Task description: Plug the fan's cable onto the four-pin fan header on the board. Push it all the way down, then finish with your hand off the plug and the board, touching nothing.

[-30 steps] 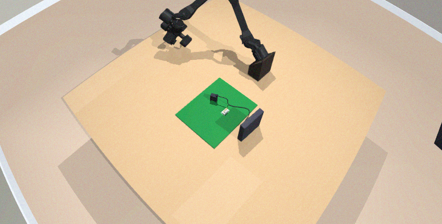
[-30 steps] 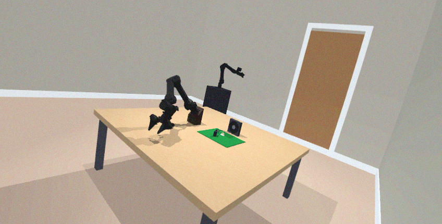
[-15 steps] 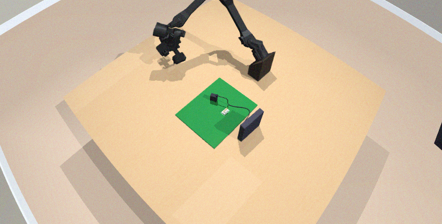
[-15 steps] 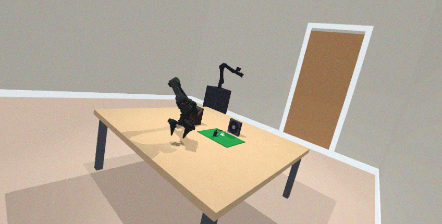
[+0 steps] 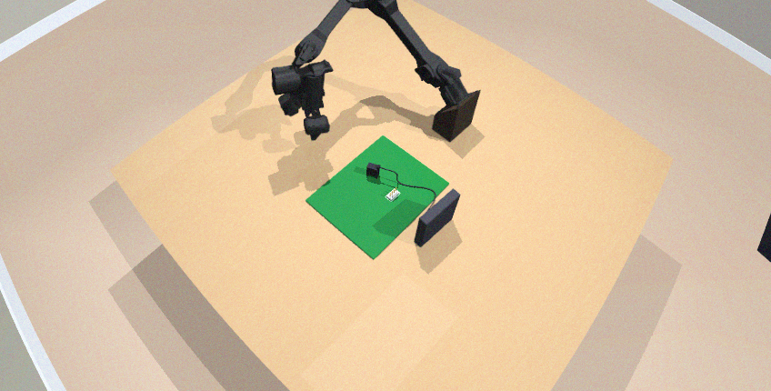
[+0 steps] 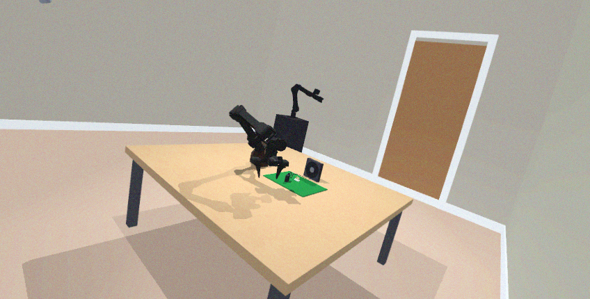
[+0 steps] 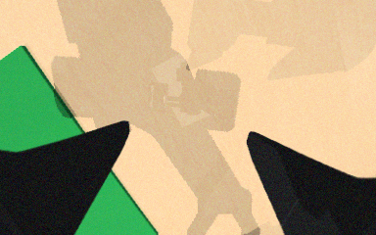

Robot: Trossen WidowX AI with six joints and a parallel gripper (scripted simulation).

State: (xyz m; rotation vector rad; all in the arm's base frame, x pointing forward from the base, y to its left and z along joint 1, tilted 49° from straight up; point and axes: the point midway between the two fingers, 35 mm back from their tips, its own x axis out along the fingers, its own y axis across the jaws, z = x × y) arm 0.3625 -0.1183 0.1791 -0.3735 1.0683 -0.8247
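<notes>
Now: gripper tip 6 cm past the black plug, 20 cm to the right of it and 4 cm above it. Also, from my gripper tip: white four-pin fan header: 6 cm behind, 28 cm to the left, 6 cm below; dark fan: 7 cm behind, 42 cm to the left; green board: 4 cm behind, 25 cm to the left, 8 cm below.
</notes>
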